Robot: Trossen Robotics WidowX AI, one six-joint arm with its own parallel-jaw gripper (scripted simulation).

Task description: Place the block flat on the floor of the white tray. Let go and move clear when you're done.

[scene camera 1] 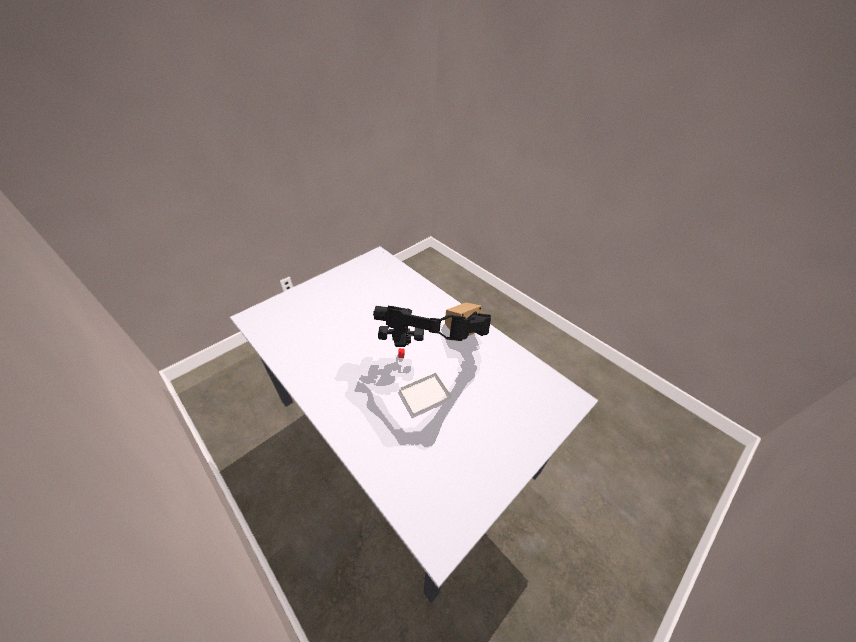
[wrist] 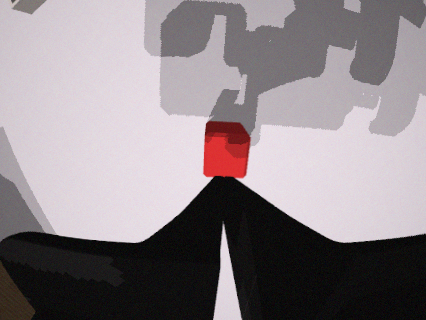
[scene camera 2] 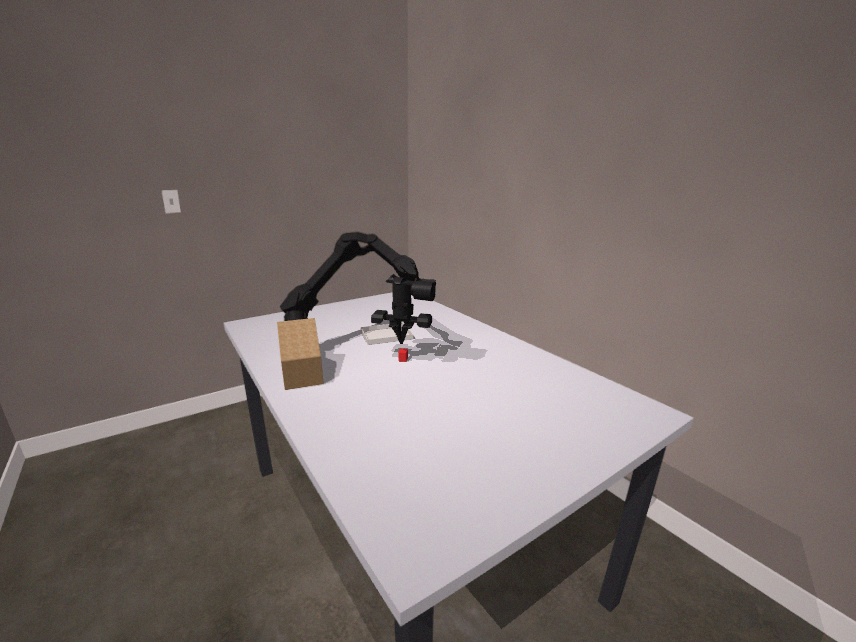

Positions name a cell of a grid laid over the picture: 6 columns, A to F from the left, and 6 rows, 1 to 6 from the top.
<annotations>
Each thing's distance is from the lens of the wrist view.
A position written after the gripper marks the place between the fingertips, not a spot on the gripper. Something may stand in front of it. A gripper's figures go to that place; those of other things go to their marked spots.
gripper (wrist: D4): 10 cm
red block (wrist: D3): 11 cm
</annotations>
